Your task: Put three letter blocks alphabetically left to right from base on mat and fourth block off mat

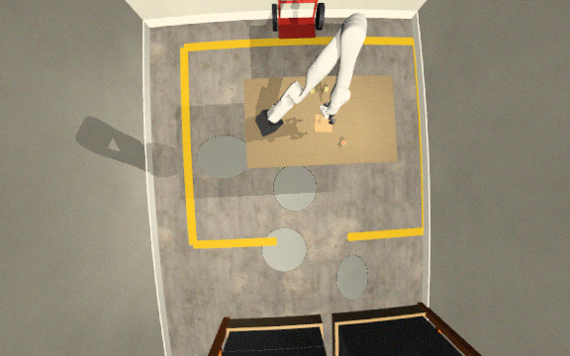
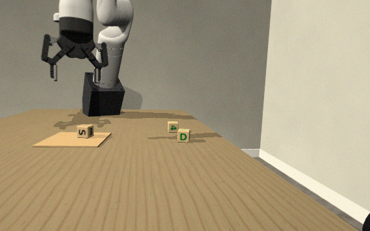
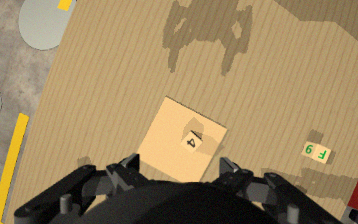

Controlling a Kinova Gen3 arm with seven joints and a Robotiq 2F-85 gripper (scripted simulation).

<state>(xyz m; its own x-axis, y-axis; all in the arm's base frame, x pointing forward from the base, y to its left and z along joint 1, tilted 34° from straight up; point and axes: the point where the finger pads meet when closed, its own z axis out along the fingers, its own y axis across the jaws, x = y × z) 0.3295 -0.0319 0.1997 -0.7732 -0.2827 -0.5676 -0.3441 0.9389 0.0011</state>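
My hand is 15 cm above the tan mat and 1 cm short of it.
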